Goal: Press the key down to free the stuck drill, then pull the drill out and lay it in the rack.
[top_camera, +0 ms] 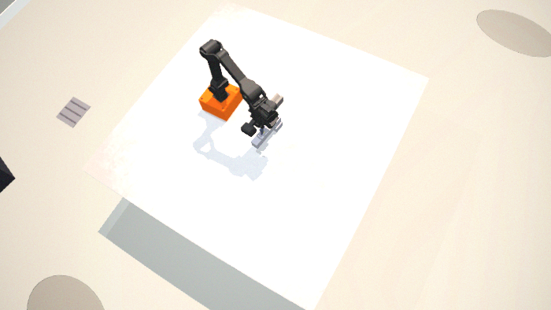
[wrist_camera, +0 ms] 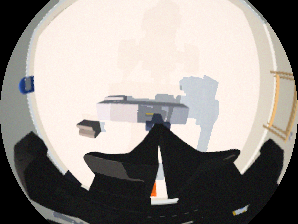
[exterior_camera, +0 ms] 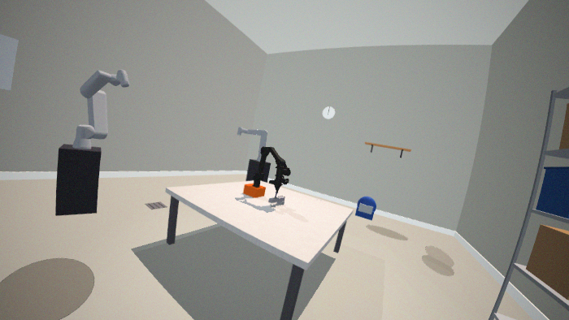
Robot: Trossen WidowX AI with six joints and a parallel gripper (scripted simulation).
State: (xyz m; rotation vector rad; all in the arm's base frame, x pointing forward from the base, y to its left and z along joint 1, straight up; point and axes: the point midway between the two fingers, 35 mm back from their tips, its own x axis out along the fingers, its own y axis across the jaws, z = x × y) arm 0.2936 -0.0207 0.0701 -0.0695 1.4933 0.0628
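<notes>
My gripper tip is 3 cm above the dark blue drill. The rest, counted from my gripper tip: grey-brown block (19 cm to the left, 11 cm below, 10 cm behind); then pale grey fixture (8 cm below, 3 cm to the left, 1 cm behind).
</notes>
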